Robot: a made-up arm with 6 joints. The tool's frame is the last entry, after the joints.
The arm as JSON. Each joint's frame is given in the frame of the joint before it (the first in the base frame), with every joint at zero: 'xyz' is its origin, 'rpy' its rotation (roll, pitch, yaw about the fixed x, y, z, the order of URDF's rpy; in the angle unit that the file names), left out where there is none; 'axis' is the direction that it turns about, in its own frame. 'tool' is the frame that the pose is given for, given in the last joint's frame.
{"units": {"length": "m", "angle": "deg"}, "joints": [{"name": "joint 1", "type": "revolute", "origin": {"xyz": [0.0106, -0.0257, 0.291]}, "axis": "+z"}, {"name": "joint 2", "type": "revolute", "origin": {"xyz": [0.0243, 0.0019, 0.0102]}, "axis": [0.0, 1.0, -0.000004]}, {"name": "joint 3", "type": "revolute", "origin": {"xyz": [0.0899, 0.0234, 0.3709]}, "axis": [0.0, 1.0, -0.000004]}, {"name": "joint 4", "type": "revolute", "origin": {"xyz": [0.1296, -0.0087, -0.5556]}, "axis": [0.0, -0.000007, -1.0]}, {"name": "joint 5", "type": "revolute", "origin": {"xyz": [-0.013, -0.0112, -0.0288]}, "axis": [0.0, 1.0, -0.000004]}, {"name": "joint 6", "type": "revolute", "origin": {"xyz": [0.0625, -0.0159, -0.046]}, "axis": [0.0, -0.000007, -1.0]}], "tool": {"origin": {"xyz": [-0.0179, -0.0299, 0.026], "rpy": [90.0, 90.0, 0.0]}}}
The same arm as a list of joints. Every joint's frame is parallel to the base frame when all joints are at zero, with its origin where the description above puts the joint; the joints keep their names.
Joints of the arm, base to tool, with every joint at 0 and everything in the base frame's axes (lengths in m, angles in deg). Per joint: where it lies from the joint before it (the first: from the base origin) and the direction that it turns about. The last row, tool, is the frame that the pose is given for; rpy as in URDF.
joint 1: axis 0 0 1 offset 0.0106 -0.0257 0.291
joint 2: axis 0 1 0 offset 0.0243 0.0019 0.0102
joint 3: axis 0 1 0 offset 0.0899 0.0234 0.3709
joint 4: axis 0 0 -1 offset 0.1296 -0.0087 -0.5556
joint 5: axis 0 1 0 offset -0.013 -0.0112 -0.0288
joint 6: axis 0 0 -1 offset 0.0625 -0.0159 -0.046
tool: offset -0.0179 -0.0299 0.026 rpy 90 90 0

